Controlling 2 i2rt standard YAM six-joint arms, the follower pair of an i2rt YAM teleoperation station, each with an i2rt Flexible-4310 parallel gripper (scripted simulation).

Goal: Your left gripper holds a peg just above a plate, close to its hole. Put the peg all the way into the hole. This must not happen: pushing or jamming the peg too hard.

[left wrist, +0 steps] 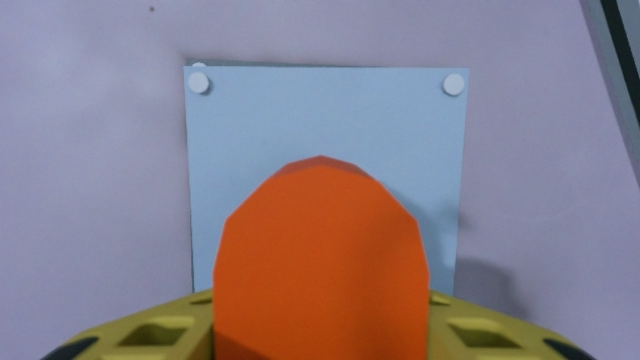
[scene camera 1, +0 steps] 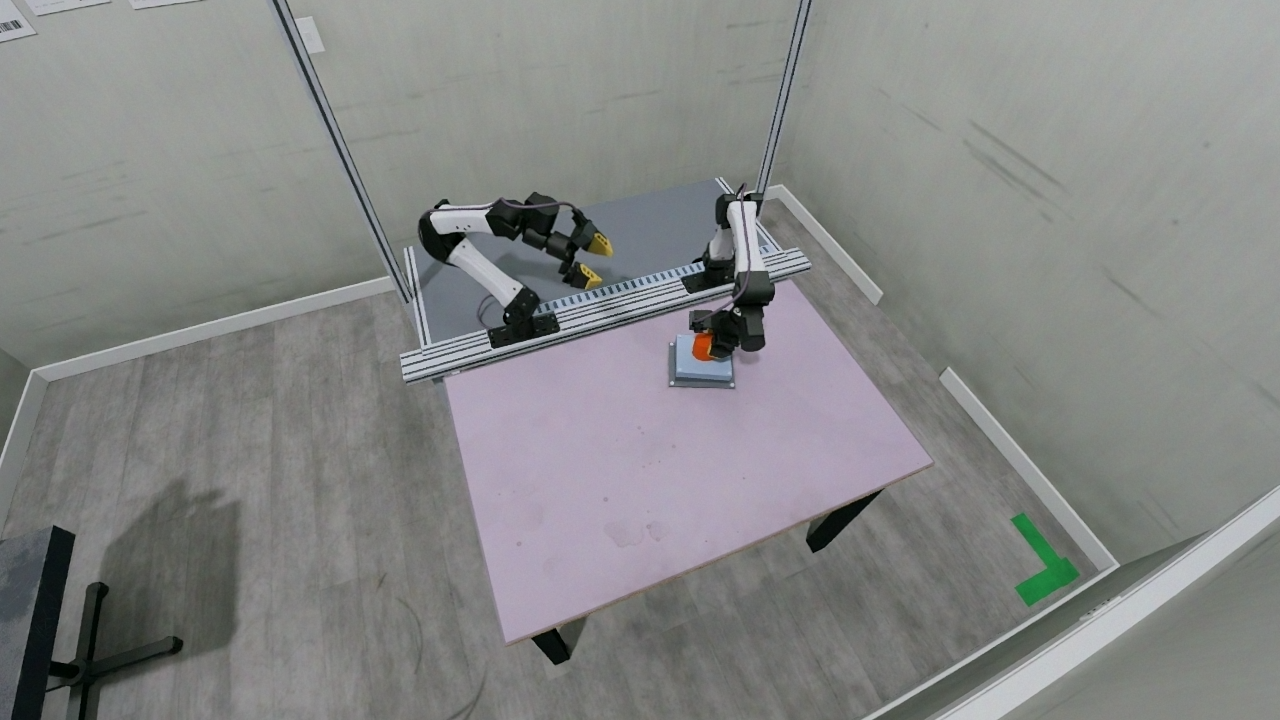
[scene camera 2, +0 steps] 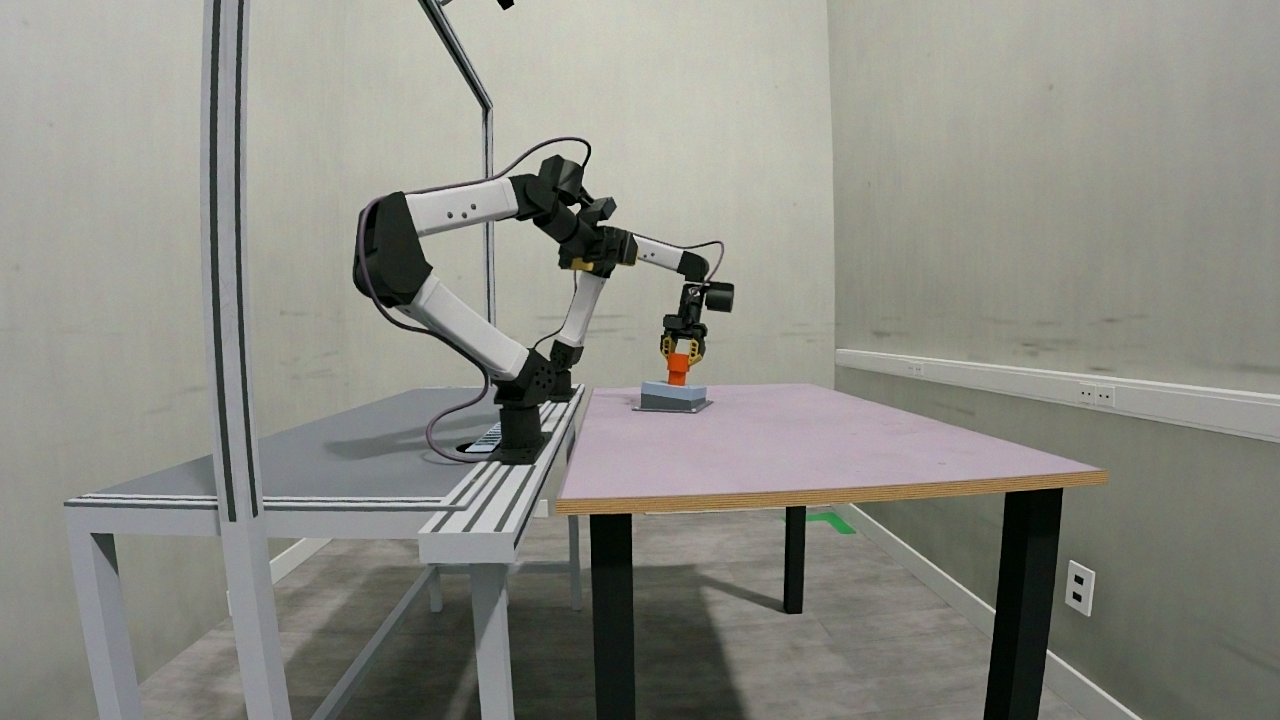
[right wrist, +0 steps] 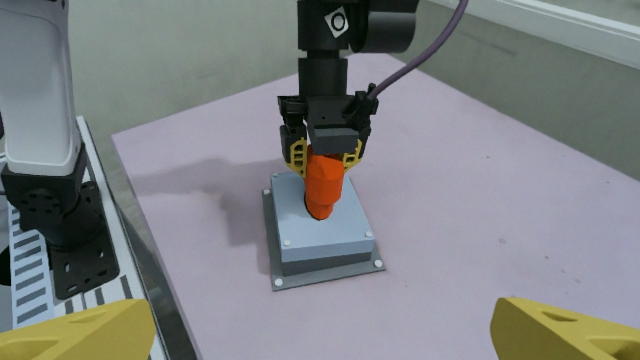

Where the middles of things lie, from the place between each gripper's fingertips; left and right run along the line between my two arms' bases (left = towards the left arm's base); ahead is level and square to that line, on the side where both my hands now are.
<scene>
I see my left gripper 20 mm above the orange peg (left wrist: 320, 253). Round my left hand: light blue plate (scene camera 1: 717, 369) (70 mm below, 10 mm to the right, 10 mm behind); then grey base (scene camera 2: 649, 403) (80 mm below, 10 mm to the right, 10 mm behind).
I see my right gripper 230 mm to the right of the orange peg, 230 mm above it and 160 mm short of it. Also, from my right hand: light blue plate (280 mm below, 230 mm to the left, 150 mm ahead); then grey base (290 mm below, 220 mm to the left, 150 mm ahead).
</scene>
